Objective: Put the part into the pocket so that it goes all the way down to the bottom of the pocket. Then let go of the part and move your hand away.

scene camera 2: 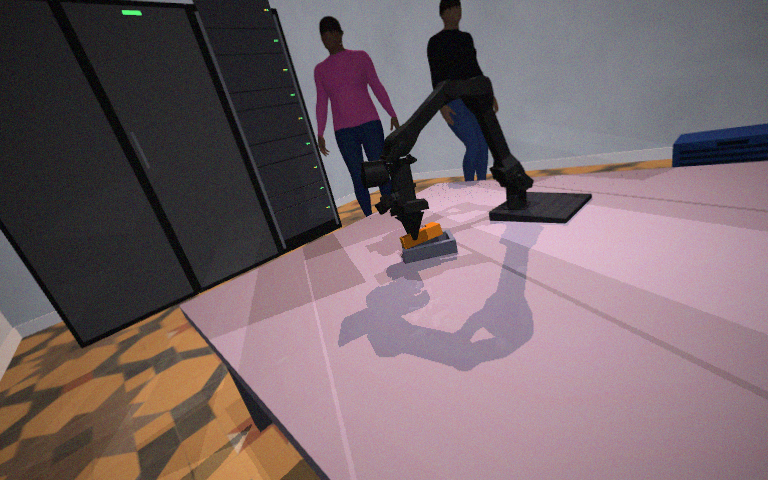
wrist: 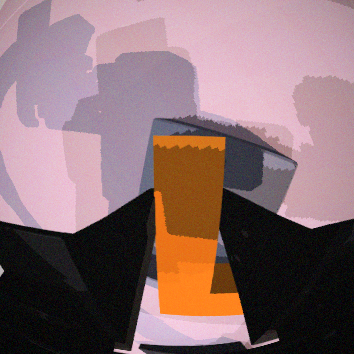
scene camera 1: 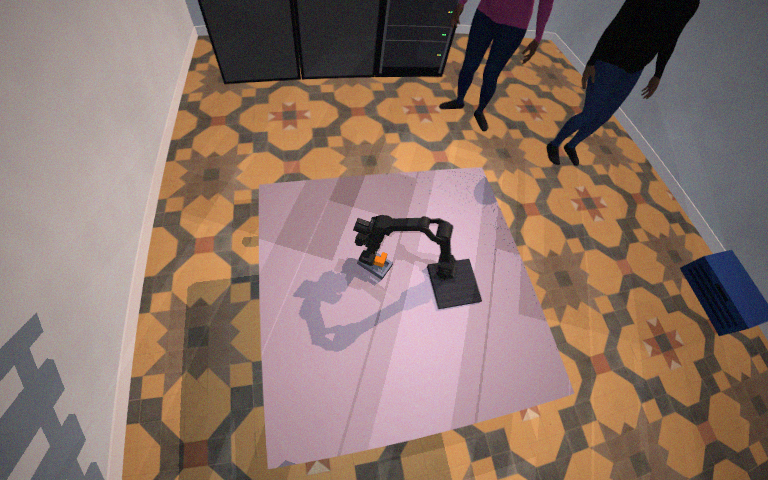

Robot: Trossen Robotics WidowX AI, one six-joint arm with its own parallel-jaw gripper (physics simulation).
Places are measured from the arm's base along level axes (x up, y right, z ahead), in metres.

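Pixels of known places: gripper, between the fingertips: [scene camera 2: 413,239] [wrist: 186,195]; arm's base, origin of its link: [scene camera 2: 516,206] [scene camera 1: 444,273].
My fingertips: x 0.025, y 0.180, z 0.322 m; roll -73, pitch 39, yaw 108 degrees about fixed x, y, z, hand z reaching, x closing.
Note:
For each thing: its top centre in the pictures, then the offset to it from my fingertips. Level surfaces: height alone.
- orange L-shaped part, centre of its top: [wrist: 209,265] [scene camera 2: 417,227] [scene camera 1: 374,254] dz -0.028, dx +0.026, dy -0.003 m
- grey-blue block with the pocket, centre of its top: [wrist: 193,239] [scene camera 2: 426,239] [scene camera 1: 375,261] dz -0.031, dx -0.013, dy -0.022 m
- pink table top, height of its surface: dx -0.049 m
The orange L-shaped part [scene camera 1: 381,259] [scene camera 2: 431,230] [wrist: 187,185] is held between the fingers of my gripper [scene camera 2: 415,236] [wrist: 186,195], which is shut on it. The grey-blue block with the pocket [scene camera 1: 376,273] [scene camera 2: 431,250] [wrist: 282,185] stands on the table directly under the part. In the scene camera 2 view the part looks tilted and shows above the block's rim. In the wrist view the part is turned relative to the block and covers much of it. The pocket's bottom and the part's underside are hidden, so contact there cannot be told.
The arm's dark base plate [scene camera 1: 461,294] [scene camera 2: 557,209] stands on the pink table top [scene camera 1: 317,407] [scene camera 2: 509,418], to the right of the block in both scene views. Dark cabinets [scene camera 1: 339,39] [scene camera 2: 164,141], two people and a blue box [scene camera 1: 730,294] [scene camera 2: 722,147] stand beyond the table.

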